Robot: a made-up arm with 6 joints.
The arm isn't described. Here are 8 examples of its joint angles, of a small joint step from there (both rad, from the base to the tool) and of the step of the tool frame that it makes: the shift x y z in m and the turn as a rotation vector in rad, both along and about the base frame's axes.
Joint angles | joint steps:
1: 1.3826 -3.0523 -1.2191 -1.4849 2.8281 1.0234 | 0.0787 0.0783 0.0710 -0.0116 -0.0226 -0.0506
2: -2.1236 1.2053 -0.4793 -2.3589 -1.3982 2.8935 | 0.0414 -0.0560 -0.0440 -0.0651 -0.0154 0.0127
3: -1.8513 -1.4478 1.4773 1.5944 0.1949 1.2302 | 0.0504 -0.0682 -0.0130 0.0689 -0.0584 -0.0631
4: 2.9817 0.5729 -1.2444 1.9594 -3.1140 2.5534 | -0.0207 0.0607 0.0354 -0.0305 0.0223 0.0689
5: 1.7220 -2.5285 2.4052 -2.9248 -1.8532 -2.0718 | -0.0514 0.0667 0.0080 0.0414 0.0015 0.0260
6: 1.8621 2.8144 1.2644 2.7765 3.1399 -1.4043 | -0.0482 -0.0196 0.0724 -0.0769 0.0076 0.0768
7: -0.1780 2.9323 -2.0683 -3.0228 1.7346 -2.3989 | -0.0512 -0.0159 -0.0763 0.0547 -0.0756 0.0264
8: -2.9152 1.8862 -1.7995 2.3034 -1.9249 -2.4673 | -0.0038 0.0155 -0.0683 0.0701 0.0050 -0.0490
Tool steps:
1: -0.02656 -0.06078 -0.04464 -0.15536 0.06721 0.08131
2: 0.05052 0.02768 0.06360 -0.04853 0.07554 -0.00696
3: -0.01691 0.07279 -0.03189 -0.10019 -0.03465 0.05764
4: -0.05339 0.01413 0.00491 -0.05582 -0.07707 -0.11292
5: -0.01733 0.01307 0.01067 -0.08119 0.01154 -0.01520
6: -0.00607 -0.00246 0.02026 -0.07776 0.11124 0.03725
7: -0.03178 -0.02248 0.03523 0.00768 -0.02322 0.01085
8: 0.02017 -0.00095 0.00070 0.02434 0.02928 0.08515
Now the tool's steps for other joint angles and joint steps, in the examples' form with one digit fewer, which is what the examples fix.
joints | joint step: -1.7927 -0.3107 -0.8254 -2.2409 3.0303 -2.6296 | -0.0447 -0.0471 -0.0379 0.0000 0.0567 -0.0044
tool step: 0.0362 0.0201 -0.0317 -0.1195 0.0164 -0.0017
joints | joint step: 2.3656 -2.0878 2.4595 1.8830 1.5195 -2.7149 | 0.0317 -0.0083 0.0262 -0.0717 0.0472 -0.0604
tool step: -0.0061 0.0121 -0.0183 0.0758 0.0012 -0.0257
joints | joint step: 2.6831 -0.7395 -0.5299 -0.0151 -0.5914 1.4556 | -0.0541 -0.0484 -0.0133 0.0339 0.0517 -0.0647
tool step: -0.0042 -0.0569 -0.0502 -0.0212 0.0224 -0.0263
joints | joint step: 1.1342 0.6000 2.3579 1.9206 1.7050 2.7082 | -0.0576 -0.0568 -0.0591 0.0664 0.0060 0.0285
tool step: 0.0519 0.0361 0.0400 0.0959 -0.0139 -0.1144
